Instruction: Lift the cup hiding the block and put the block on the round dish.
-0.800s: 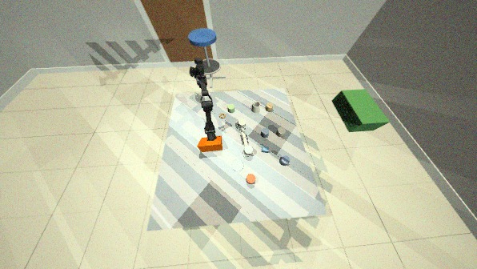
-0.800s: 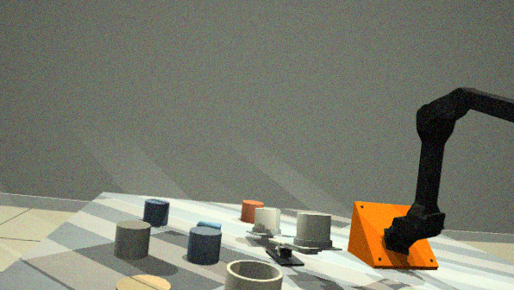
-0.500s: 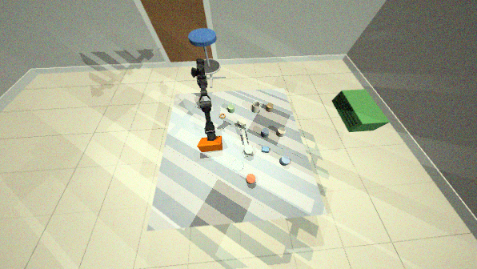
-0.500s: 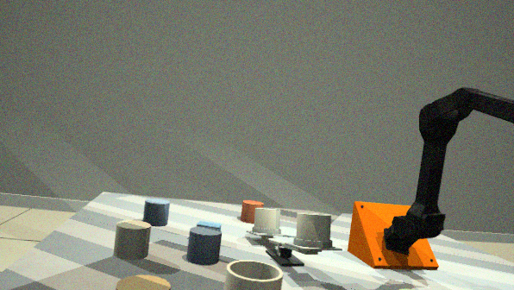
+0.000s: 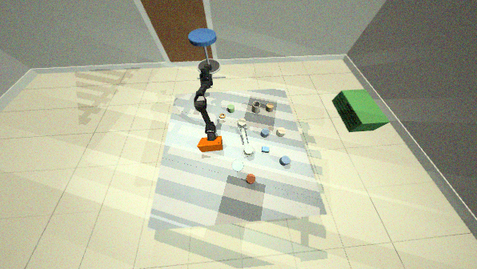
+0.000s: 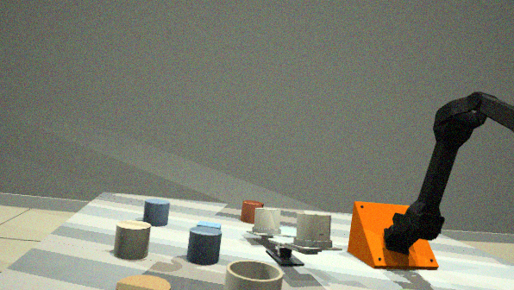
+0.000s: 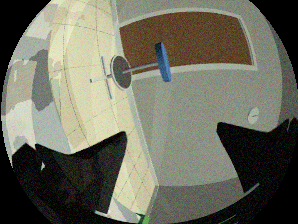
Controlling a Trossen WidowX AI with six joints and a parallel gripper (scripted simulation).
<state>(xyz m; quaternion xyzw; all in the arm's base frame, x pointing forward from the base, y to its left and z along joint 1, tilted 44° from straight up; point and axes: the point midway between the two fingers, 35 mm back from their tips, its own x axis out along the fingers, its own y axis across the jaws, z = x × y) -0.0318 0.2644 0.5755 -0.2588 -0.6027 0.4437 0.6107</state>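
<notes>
My gripper tip is 70 cm to the left of the small grey block, 41 cm short of it and 24 cm above it. Round my gripper tip: tan cup: 61 cm ahead, 25 cm below, 21 cm to the right; then small balance: 57 cm to the right, 37 cm ahead, 25 cm below; then green cup: 25 cm to the right, 25 cm below, 23 cm ahead.
</notes>
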